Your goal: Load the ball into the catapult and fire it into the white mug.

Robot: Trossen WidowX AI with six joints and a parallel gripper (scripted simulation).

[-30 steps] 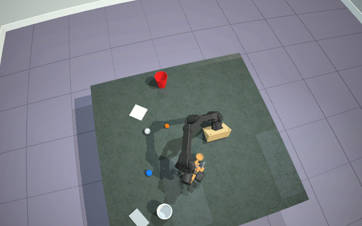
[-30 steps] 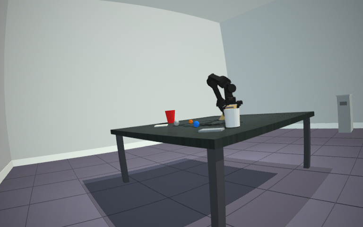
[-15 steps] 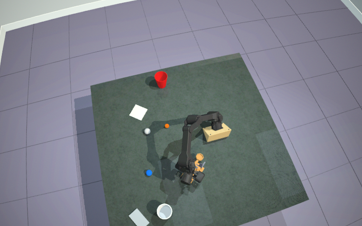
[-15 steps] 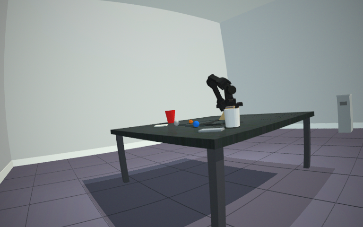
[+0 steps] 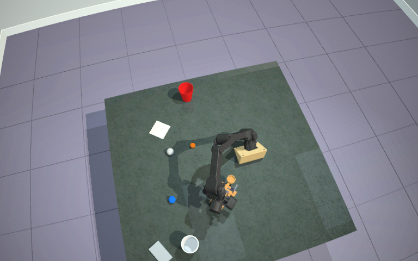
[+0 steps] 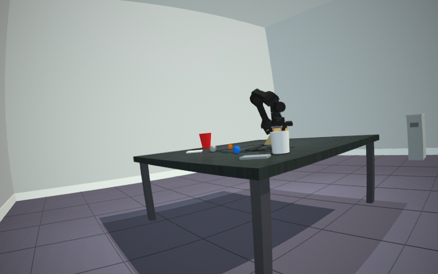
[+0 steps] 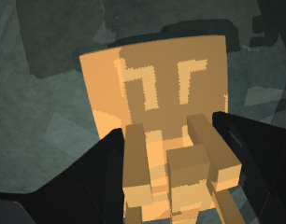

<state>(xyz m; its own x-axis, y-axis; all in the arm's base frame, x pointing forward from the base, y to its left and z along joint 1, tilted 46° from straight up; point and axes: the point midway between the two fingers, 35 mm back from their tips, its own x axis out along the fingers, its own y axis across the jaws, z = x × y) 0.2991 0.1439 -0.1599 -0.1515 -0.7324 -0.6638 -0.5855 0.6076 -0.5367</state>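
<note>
My gripper tip is now 20 mm short of the orange ball, 380 mm to the left of it and 30 mm above it. Round my gripper tip: white mug 240 mm ahead, 170 mm to the left, 20 mm below; then blue ball 250 mm ahead, 100 mm to the right, 30 mm below; then wooden catapult 60 mm behind, 30 mm to the right, 20 mm above.
</note>
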